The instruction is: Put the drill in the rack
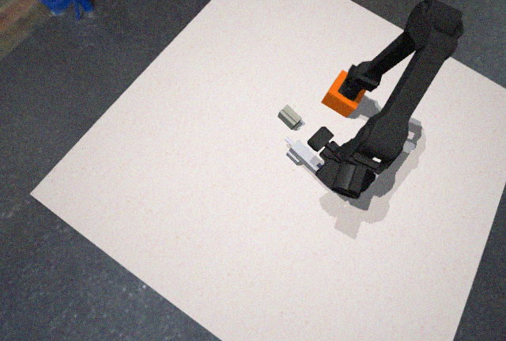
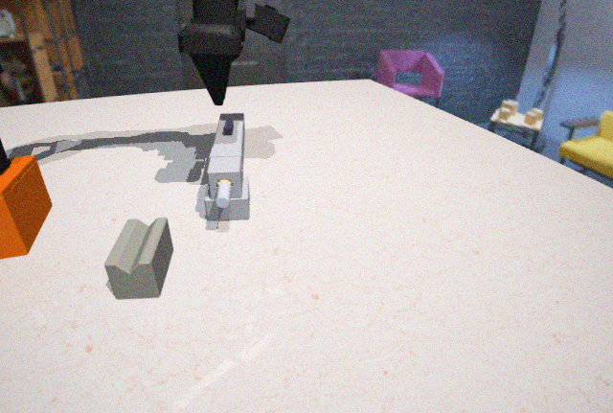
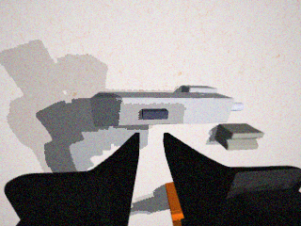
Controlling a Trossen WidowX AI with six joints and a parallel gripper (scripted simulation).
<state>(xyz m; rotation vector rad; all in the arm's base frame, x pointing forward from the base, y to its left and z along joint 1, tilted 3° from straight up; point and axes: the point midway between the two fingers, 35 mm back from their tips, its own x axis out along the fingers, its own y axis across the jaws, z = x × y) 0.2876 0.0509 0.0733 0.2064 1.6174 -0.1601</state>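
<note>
Right now my gripper tip is 80 mm to the left of the drill, 60 mm above it and 10 mm past it. From my gripper tip the other things lie so: grey v-notched rack: 180 mm to the right, 110 mm behind, 90 mm below; then dark key: 60 mm below, 10 mm ahead.
</note>
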